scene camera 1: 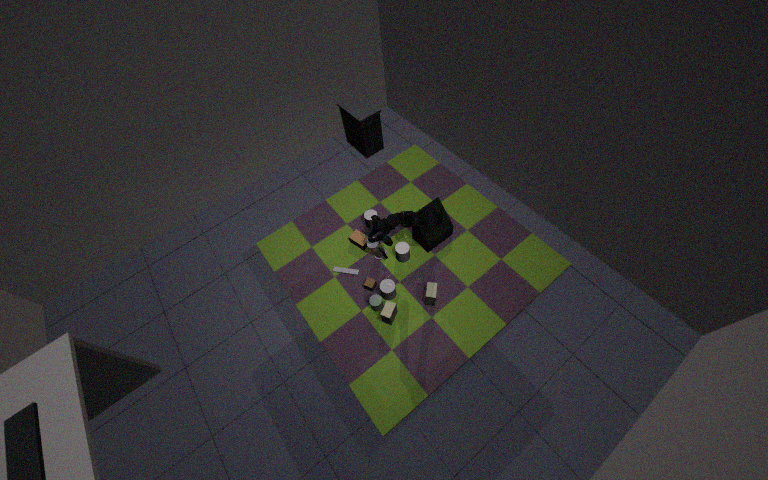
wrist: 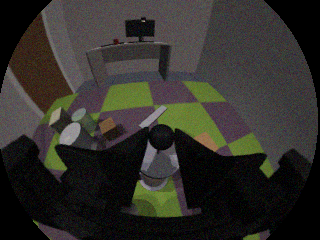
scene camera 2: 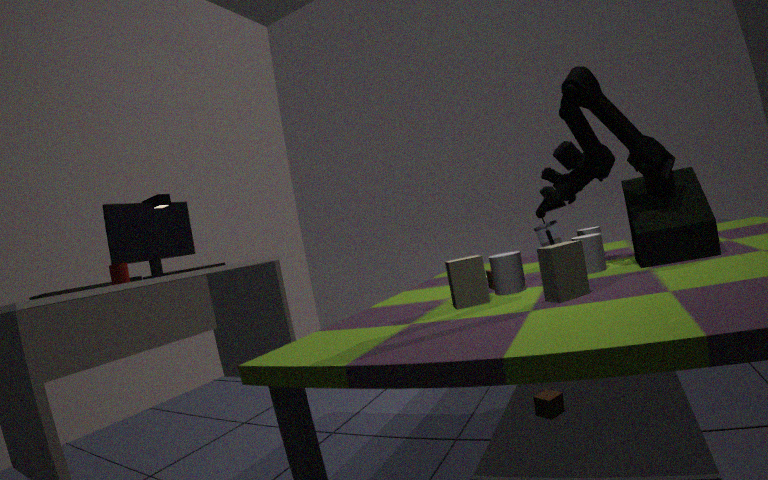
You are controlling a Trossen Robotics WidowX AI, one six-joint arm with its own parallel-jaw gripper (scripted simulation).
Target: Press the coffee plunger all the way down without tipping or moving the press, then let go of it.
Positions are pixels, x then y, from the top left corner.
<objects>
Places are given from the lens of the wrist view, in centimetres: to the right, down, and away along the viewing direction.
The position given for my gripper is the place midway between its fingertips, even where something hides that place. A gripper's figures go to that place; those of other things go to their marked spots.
my gripper (wrist: pixel 161 131): 0, 1, 10
coffee press (wrist: pixel 160 160): 0, 5, 11
</objects>
